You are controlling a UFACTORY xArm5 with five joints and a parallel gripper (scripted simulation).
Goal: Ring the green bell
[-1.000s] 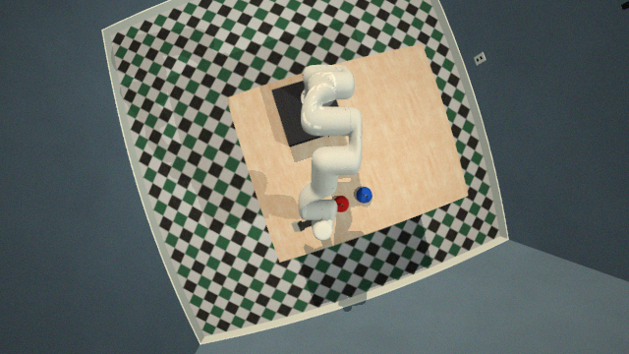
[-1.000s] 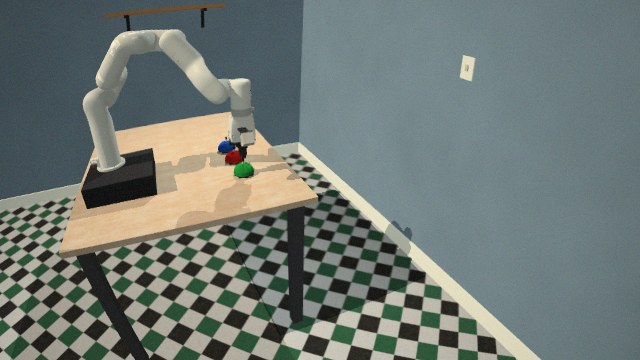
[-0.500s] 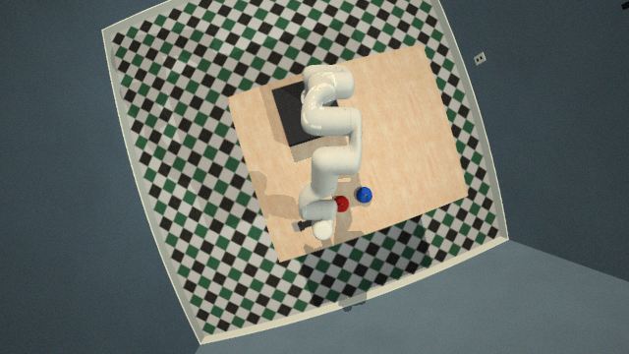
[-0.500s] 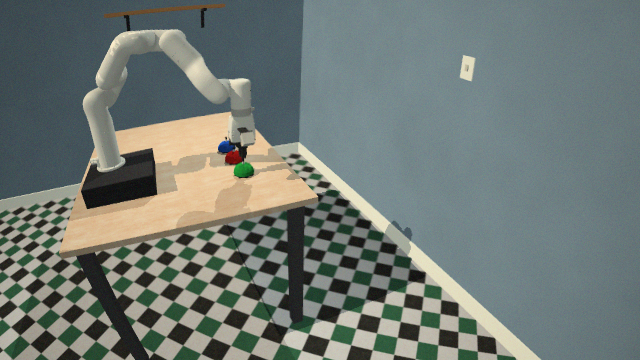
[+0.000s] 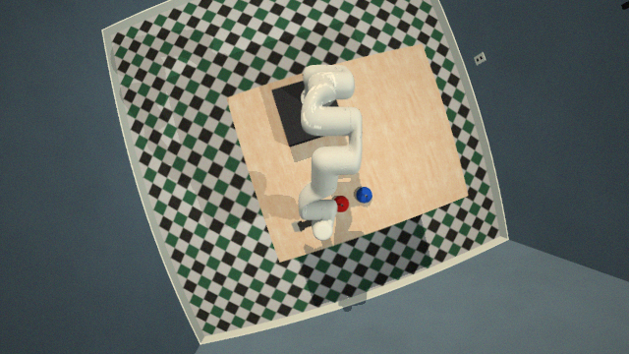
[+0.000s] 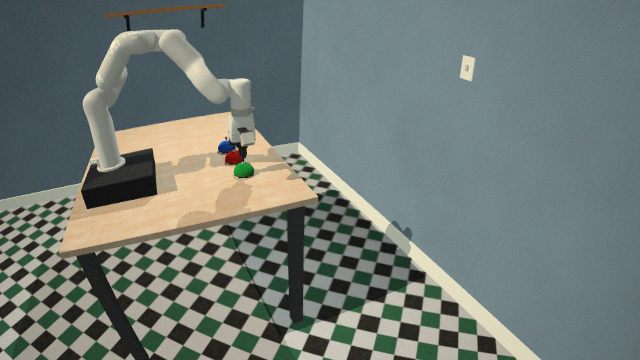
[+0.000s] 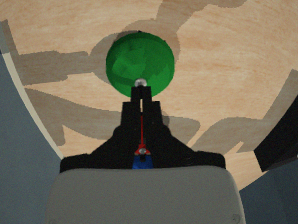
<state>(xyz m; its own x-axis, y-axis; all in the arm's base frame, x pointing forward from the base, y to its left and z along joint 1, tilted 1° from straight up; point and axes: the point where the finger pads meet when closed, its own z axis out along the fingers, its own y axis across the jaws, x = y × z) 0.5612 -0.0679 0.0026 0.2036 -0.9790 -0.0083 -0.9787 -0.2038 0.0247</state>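
Now: hand 50 mm above the green bell. From my hand the other things lie so: blue bell: 50 mm behind, 260 mm to the left, 50 mm below; then red bell: 30 mm behind, 130 mm to the left, 50 mm below.
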